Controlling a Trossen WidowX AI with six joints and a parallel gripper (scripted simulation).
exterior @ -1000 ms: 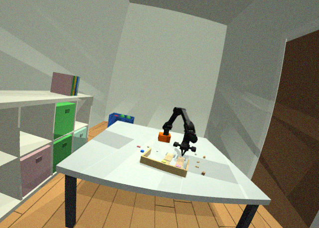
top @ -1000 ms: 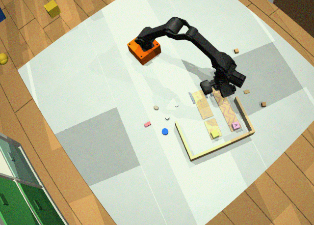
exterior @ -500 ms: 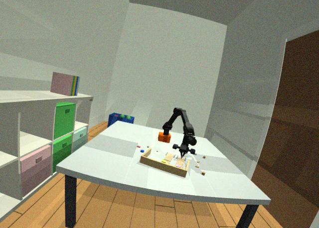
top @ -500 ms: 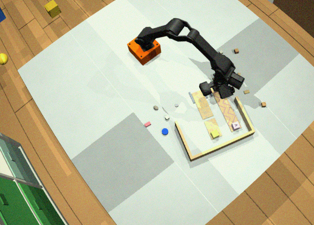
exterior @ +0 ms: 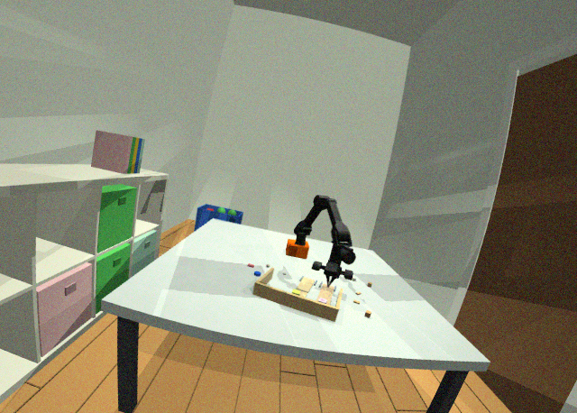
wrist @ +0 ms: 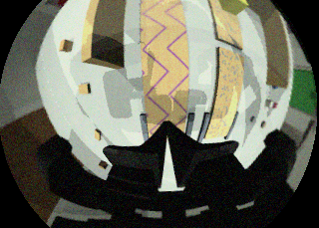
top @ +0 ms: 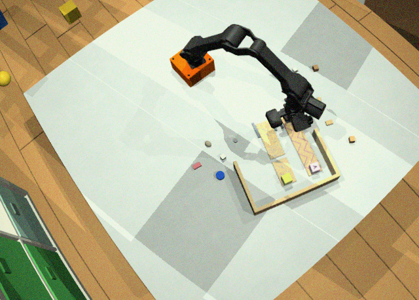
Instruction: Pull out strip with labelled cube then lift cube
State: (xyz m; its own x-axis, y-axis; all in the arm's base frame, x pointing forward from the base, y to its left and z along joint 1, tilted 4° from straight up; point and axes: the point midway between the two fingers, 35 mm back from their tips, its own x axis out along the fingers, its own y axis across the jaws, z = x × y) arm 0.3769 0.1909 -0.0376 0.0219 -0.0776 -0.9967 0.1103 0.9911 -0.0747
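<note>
The zigzag strip lies 90 mm ahead of my gripper tip and 10 mm to the right of it. Also, from my gripper tip: labelled pink cube 200 mm ahead, 20 mm to the right, 10 mm above; then pebble 300 mm to the right, 70 mm behind; then blue disc 320 mm to the right, 60 mm ahead.
</note>
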